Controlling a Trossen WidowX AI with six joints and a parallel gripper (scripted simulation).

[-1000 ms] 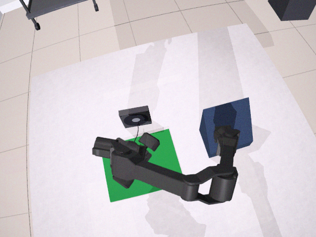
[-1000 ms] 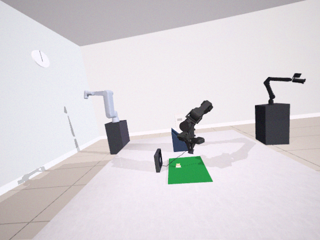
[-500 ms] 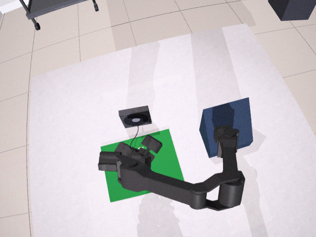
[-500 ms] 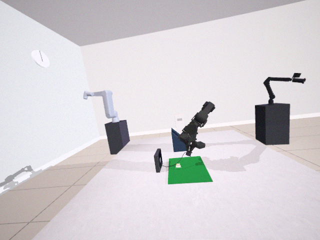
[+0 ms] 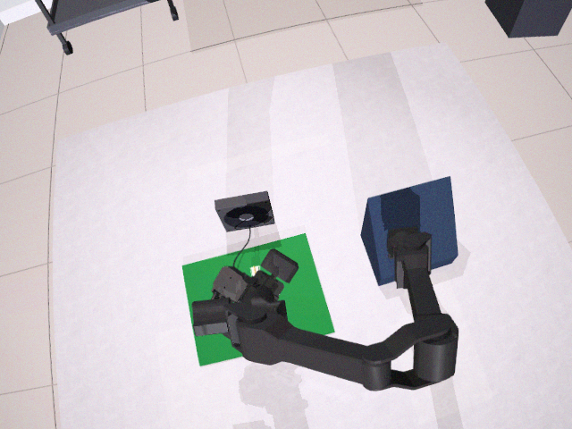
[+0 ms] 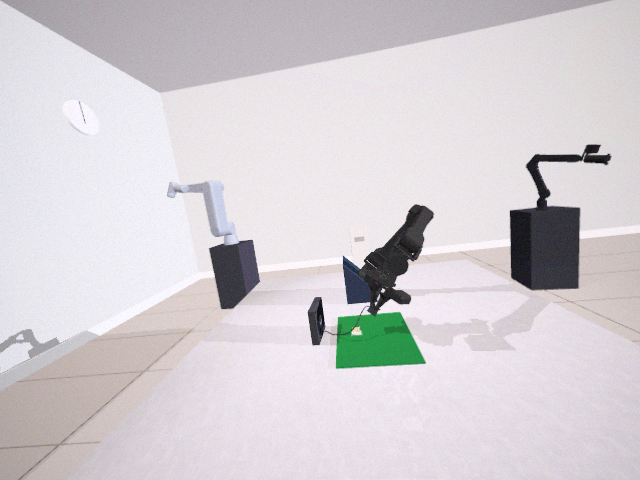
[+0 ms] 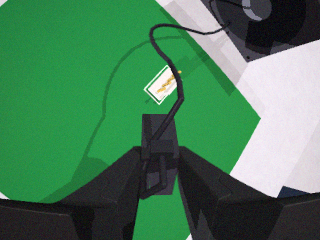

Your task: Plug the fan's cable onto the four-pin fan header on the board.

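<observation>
My gripper tip is 2 cm short of the green board, 1 cm to the left of it and 10 cm above it. The rest, counted from my gripper tip: dark plug (1 cm below); then white four-pin header (1 cm ahead, 7 cm to the right, 9 cm below); then black fan (2 cm ahead, 19 cm to the right, 3 cm below).
</observation>
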